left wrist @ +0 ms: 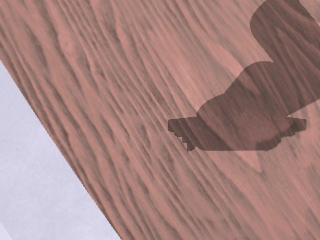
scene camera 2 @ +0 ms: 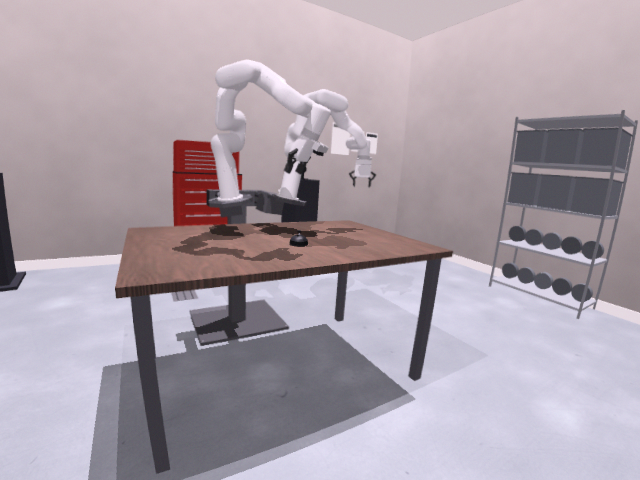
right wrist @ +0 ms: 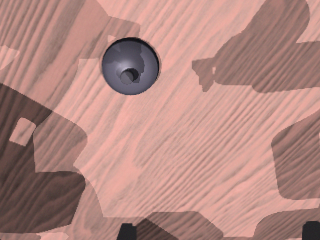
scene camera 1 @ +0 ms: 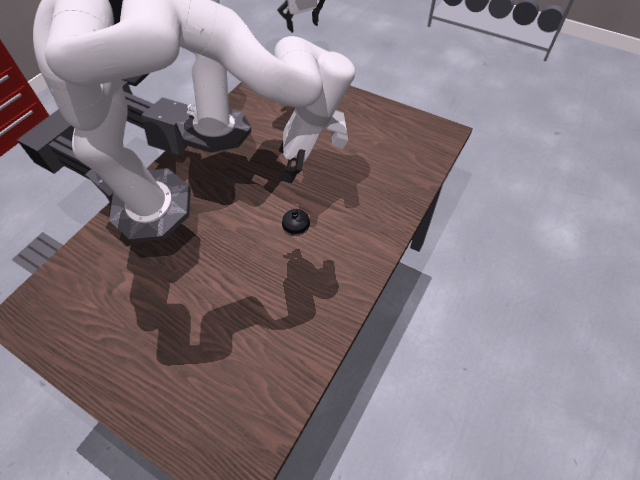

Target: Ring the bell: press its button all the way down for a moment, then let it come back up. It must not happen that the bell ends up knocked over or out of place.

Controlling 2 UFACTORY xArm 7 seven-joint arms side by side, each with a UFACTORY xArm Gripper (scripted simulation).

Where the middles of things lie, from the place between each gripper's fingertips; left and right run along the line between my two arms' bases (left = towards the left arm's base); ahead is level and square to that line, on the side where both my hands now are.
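There's a black domed bell (right wrist: 133,54), and it sits 23 cm below my left hand, 24 cm ahead of it and 61 cm to the right of it.
As for my right gripper (scene camera 1: 284,166), that's 6 cm to the right of the bell and 3 cm past it, and it's 29 cm above the bell.
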